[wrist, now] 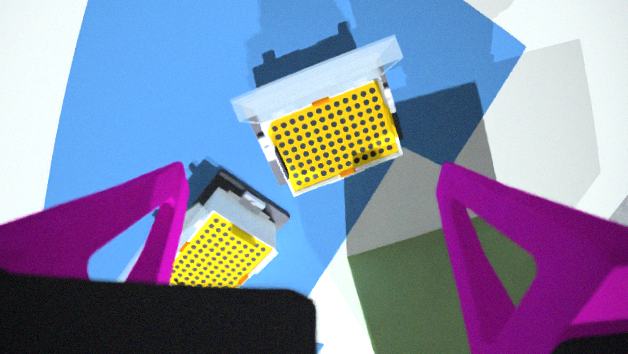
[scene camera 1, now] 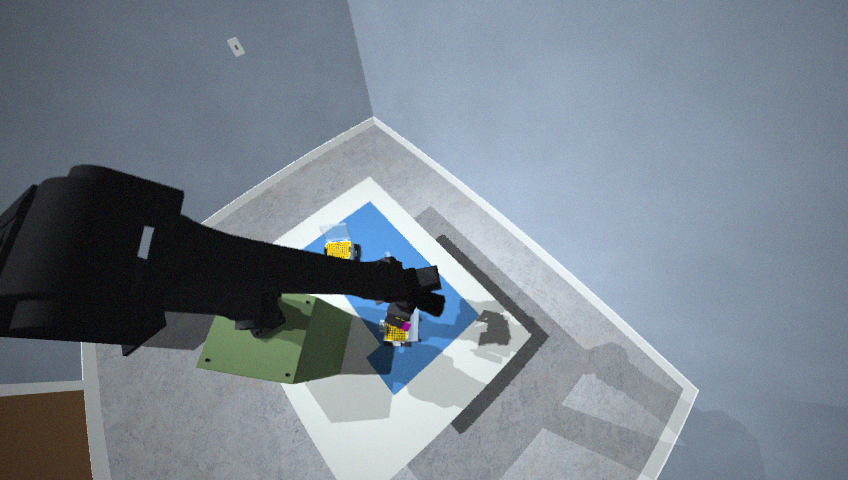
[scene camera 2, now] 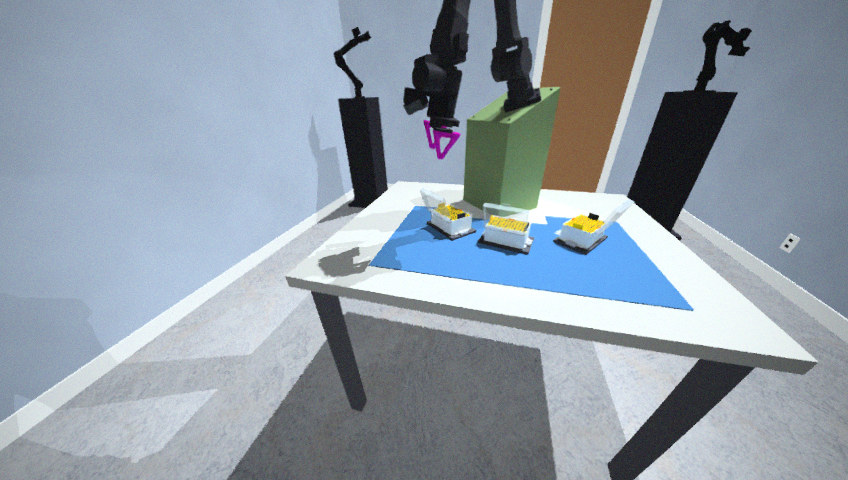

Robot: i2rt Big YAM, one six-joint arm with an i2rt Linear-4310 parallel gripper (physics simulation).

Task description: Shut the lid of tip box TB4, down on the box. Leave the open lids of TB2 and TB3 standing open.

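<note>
Three tip boxes with yellow perforated racks and clear lids stand on the blue mat. Their labels are not readable. The left box in scene camera 2 has its lid standing open. The middle box has an open lid; the arm hides most of it in scene camera 1. The right box has an open lid. My gripper is open and empty, above the left box.
The green pedestal bears my arm's base behind the boxes. The white table surrounds the mat. Two other arms stand on black pedestals beyond the table.
</note>
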